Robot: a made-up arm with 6 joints.
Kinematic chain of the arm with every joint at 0, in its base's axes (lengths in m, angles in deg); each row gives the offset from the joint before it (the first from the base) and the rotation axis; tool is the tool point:
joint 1: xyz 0 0 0.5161 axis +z
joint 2: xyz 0 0 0 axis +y
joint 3: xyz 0 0 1.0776 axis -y
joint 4: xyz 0 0 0 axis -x
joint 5: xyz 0.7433 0 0 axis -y
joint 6: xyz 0 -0.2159 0 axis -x
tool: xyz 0 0 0
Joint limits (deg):
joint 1: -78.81..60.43
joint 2: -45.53..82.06
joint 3: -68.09..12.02
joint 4: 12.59..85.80
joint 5: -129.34..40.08
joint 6: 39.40..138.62
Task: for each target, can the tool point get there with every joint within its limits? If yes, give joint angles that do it. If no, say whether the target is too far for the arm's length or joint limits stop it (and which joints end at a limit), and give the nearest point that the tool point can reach.
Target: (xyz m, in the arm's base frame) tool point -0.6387 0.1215 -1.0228
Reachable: no: joint limits stop it (at a limit: joint 1, joint 2) | nearest point -0.0878 -0.6396 0.0766 | short by 1.446 m
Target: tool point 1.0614 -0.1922 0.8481
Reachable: yes | joints -3.44 32.21 -30.36 53.57 -46.97 78.24
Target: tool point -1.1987 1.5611 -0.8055
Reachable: no: too far | nearest point 0.4638 0.7855 -0.0932 | short by 1.968 m
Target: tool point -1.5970 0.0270 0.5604
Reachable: no: joint limits stop it (at a limit: joint 2, joint 3, joint 4) | nearest point -0.2203 0.0037 1.0293 | short by 1.455 m
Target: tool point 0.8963 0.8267 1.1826
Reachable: yes | joints 48.06 27.88 -7.91 58.07 -68.64 64.43
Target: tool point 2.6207 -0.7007 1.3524
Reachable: no: too far | nearest point 1.4736 -0.3940 0.9863 | short by 1.243 m
